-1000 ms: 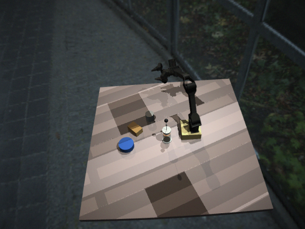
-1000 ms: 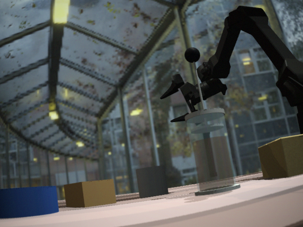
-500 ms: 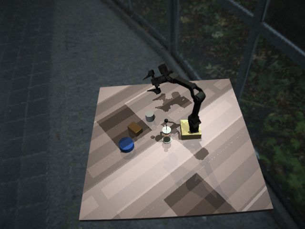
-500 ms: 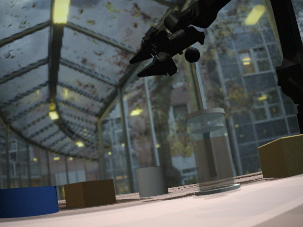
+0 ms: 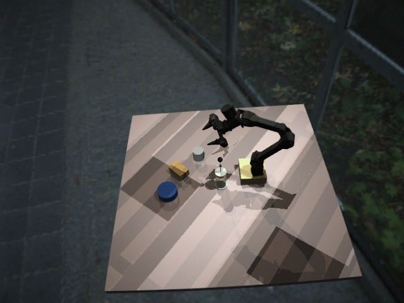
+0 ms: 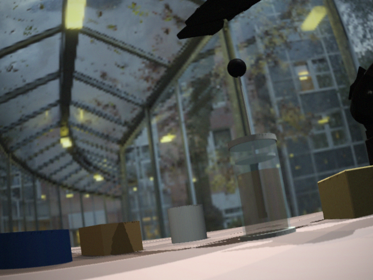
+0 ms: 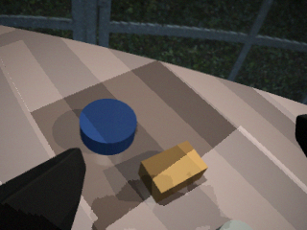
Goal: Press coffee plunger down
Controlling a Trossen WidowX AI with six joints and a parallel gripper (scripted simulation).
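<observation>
My gripper tip is 24 cm above the glass coffee press, 7 cm past it and 6 cm to the right of it. The rest, counted from my gripper tip: blue disc 34 cm below, 26 cm ahead, 7 cm to the left.
</observation>
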